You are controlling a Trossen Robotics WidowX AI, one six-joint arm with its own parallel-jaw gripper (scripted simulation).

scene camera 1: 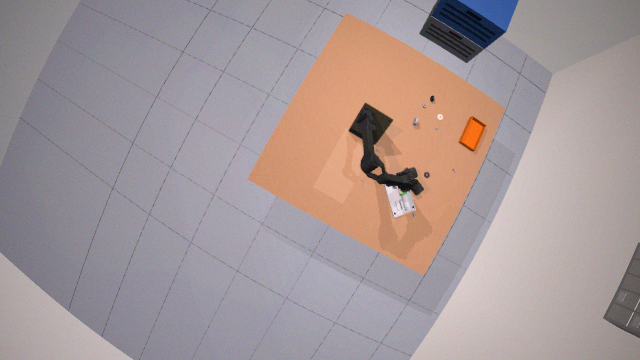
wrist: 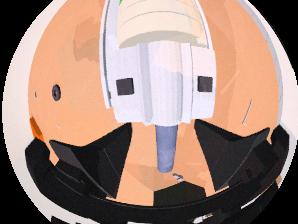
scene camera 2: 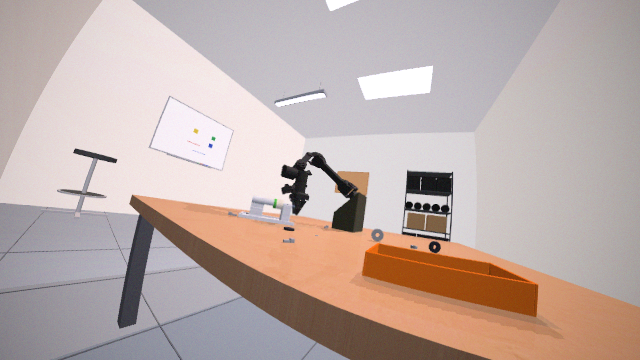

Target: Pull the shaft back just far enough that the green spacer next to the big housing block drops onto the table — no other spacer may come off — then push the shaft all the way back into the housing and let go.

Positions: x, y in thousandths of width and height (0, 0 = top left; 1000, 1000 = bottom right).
Labels:
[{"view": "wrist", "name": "my gripper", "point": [552, 556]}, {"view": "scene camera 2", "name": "white housing block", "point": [401, 579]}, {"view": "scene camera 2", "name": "orange tray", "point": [754, 788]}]

